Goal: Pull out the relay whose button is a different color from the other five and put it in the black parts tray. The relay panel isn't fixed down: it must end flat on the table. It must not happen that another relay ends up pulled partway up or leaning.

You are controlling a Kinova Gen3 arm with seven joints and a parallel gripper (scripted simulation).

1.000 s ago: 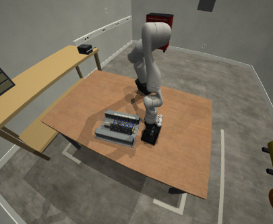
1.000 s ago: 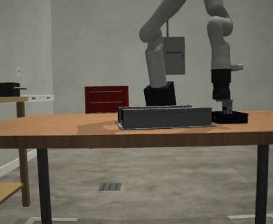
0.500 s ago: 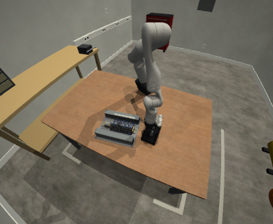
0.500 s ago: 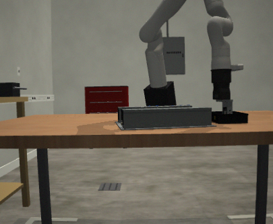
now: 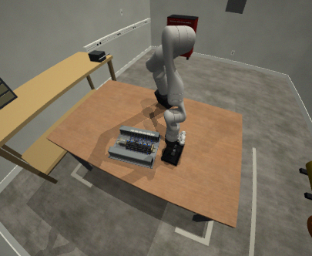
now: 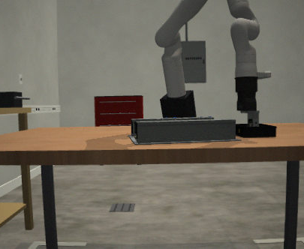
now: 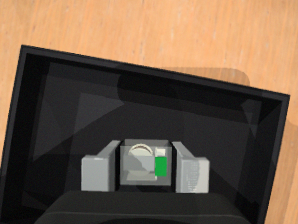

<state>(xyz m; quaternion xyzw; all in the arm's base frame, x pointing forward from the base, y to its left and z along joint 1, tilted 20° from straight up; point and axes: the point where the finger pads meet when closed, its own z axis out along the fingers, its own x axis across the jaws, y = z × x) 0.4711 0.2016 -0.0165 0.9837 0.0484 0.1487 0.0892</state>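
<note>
Right now the black parts tray is 20 mm below my hand. From my hand the other things lie so: grey relay panel (270 mm to the right, 30 mm ahead, 10 mm below).
</note>
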